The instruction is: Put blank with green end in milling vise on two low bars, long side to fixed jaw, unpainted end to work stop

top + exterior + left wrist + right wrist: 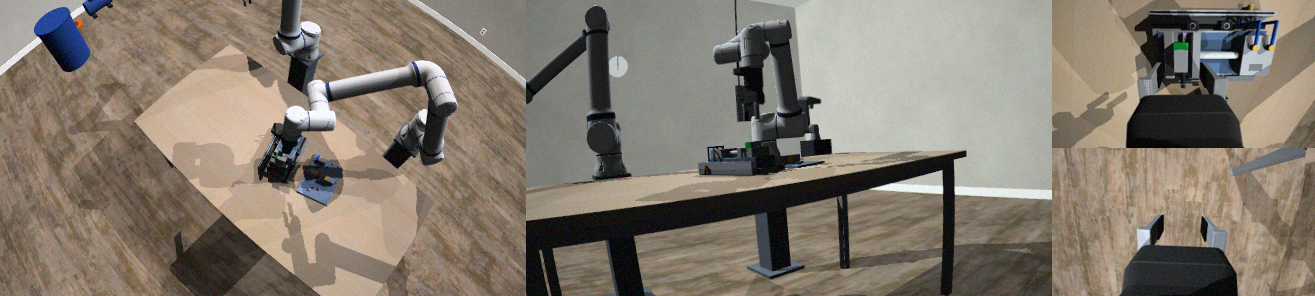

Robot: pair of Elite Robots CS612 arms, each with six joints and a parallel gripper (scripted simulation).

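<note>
My left gripper is now 120 mm above the green-ended blank. The rest, counted from my left hand: dark rod (130 mm below, 40 mm to the left, 20 mm behind); fixed jaw (140 mm below, 20 mm ahead, 10 mm to the left); red-ended blank (190 mm below, 180 mm to the left, 100 mm behind).
</note>
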